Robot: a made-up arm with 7 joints. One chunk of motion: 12 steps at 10 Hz.
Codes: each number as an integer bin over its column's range. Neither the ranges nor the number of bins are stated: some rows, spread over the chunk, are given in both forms.
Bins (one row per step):
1: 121 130 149 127 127 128
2: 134 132 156 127 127 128
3: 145 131 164 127 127 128
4: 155 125 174 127 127 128
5: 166 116 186 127 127 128
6: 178 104 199 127 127 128
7: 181 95 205 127 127 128
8: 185 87 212 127 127 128
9: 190 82 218 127 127 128
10: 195 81 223 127 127 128
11: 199 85 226 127 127 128
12: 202 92 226 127 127 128
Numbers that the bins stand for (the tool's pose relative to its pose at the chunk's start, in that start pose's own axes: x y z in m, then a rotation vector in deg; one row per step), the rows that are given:
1: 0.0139 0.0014 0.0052 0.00 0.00 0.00
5: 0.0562 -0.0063 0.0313 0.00 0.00 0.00
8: 0.0741 -0.0222 0.0496 0.00 0.00 0.00
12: 0.0901 -0.0195 0.0595 0.00 0.00 0.00
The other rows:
2: 0.0261 0.0025 0.0101 0.00 0.00 0.00
3: 0.0365 0.0019 0.0158 0.00 0.00 0.00
4: 0.0459 -0.0014 0.0228 0.00 0.00 0.00
6: 0.0675 -0.0129 0.0405 0.00 0.00 0.00
7: 0.0704 -0.0178 0.0447 0.00 0.00 0.00
9: 0.0788 -0.0250 0.0539 0.00 0.00 0.00
10: 0.0835 -0.0255 0.0574 0.00 0.00 0.00
11: 0.0873 -0.0233 0.0595 0.00 0.00 0.00

